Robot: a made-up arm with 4 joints. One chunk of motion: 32 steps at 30 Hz.
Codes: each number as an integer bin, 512 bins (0 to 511) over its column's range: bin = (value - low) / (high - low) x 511, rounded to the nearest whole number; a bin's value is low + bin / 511 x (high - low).
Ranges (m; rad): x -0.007..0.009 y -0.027..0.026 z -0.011..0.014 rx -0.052..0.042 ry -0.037..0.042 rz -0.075..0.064
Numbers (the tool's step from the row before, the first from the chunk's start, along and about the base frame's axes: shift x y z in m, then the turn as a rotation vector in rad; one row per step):
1: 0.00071 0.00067 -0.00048 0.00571 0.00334 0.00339
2: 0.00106 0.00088 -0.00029 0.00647 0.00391 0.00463
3: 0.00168 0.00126 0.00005 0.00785 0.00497 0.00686
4: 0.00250 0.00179 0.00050 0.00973 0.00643 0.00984
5: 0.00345 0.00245 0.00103 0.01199 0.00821 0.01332
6: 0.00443 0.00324 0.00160 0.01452 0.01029 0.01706
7: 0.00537 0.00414 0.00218 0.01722 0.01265 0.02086
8: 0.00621 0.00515 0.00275 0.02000 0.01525 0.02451
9: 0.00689 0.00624 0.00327 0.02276 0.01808 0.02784
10: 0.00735 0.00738 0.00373 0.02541 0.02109 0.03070
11: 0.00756 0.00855 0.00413 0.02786 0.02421 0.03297
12: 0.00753 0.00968 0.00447 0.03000 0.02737 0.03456
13: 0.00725 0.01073 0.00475 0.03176 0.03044 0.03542
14: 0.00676 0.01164 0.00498 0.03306 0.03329 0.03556
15: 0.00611 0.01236 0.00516 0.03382 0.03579 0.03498
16: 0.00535 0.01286 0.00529 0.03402 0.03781 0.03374
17: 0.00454 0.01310 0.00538 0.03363 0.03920 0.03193
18: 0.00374 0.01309 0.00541 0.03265 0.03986 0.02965
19: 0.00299 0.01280 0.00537 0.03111 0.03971 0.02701
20: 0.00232 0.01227 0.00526 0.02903 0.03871 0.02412
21: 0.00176 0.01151 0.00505 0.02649 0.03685 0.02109
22: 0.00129 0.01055 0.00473 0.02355 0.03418 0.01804
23: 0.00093 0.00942 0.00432 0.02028 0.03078 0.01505
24: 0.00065 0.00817 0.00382 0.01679 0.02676 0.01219
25: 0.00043 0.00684 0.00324 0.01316 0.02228 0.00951
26: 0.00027 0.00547 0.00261 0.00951 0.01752 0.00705
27: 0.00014 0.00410 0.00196 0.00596 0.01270 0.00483
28: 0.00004 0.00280 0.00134 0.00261 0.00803 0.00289
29: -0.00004 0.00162 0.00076 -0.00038 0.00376 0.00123
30: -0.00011 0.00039 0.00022 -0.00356 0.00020 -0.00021
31: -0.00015 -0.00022 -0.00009 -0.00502 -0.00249 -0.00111
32: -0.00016 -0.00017 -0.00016 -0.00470 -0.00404 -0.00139
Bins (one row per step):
1: 246 267 215 314 261 288
2: 257 269 219 318 265 293
3: 277 272 226 325 271 301
4: 303 278 235 336 281 312
5: 334 284 246 348 292 325
6: 365 292 258 362 306 338
7: 395 300 269 376 321 352
8: 422 310 281 391 338 366
9: 444 320 292 406 356 378
10: 458 331 301 421 376 389
11: 465 343 309 434 396 397
12: 464 354 316 446 416 403
13: 455 364 322 455 436 406
14: 439 373 327 462 455 406
15: 419 379 330 467 471 404
16: 394 384 333 468 484 400
17: 369 387 335 465 493 393
18: 343 387 335 460 497 385
19: 319 384 335 452 496 375
20: 298 379 332 440 490 364
21: 280 371 328 427 478 353
22: 265 362 322 411 460 342
23: 253 351 313 393 438 331
24: 244 339 303 374 412 321
25: 237 326 291 354 383 311
26: 232 313 278 334 353 302
27: 228 300 265 315 321 293
28: 225 287 252 297 291 286
29: 222 276 240 281 264 280
30: 220 264 229 263 241 275
31: 219 258 223 255 223 272
32: 218 259 222 257 213 271

